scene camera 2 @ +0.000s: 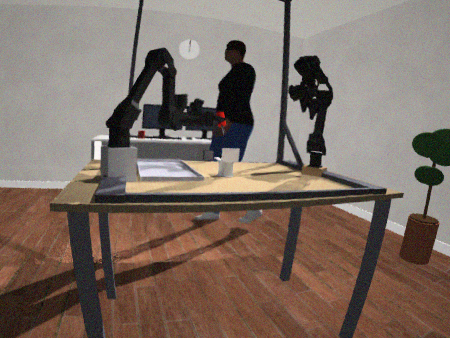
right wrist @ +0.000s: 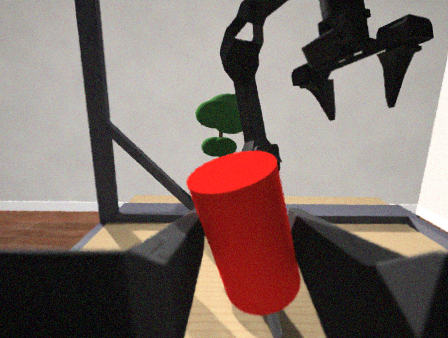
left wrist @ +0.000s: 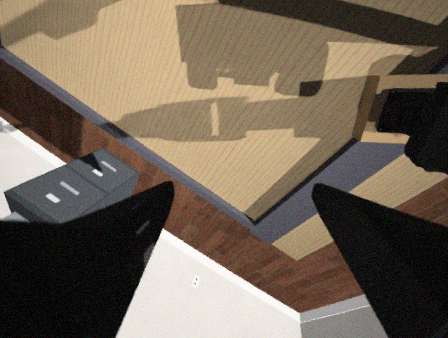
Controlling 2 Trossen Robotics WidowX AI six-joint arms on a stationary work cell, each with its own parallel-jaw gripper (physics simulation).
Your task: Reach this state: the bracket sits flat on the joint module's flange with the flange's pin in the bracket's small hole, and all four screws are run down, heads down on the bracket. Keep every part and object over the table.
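Seen in the pictures: left gripper, fingertip midpoint: (scene camera 2: 307,116) (right wrist: 358,114) (left wrist: 243,189); right gripper, fingertip midpoint: (scene camera 2: 223,119) (right wrist: 246,217); left arm's base at its link origin: (scene camera 2: 314,166) (left wrist: 406,111); right arm's base at its link origin: (scene camera 2: 118,146).
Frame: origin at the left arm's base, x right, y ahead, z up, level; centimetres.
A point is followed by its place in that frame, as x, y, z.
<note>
A screwdriver (scene camera 2: 221,118) (right wrist: 247,240) {33.4, 35.4, 18.7} with a red cylindrical handle and a thin grey shaft is held between the fingers of my right gripper (scene camera 2: 223,123) {31.4, 33.1, 18.2} (right wrist: 246,217) {31.4, 33.1, 18.2}, high above the table. The shaft points downward at a tilt. My left gripper (scene camera 2: 308,109) {-1.1, 21.5, 22.3} (left wrist: 243,189) {-1.1, 21.5, 22.3} (right wrist: 358,114) {-1.1, 21.5, 22.3} is open and empty, high above the right part of the table. A white upright object (scene camera 2: 226,167) {21.9, 42.6, 0.0}, with a pale square part (scene camera 2: 230,154) {20.8, 42.2, 5.0} at its top, stands near the table's middle in the scene view. Bracket, flange, pin and screws cannot be told apart at this size.
A shallow pale tray (scene camera 2: 170,178) {28.8, 64.8, -2.8} lies left of the white object, beside the right arm's white base block (scene camera 2: 118,162) {36.5, 80.9, 2.7}. A dark frame (scene camera 2: 240,194) {0.1, 67.3, -1.9} edges the table, with upright posts (scene camera 2: 285,75) {27.1, -18.8, 48.0} at its back. A person (scene camera 2: 238,90) stands behind the table.
</note>
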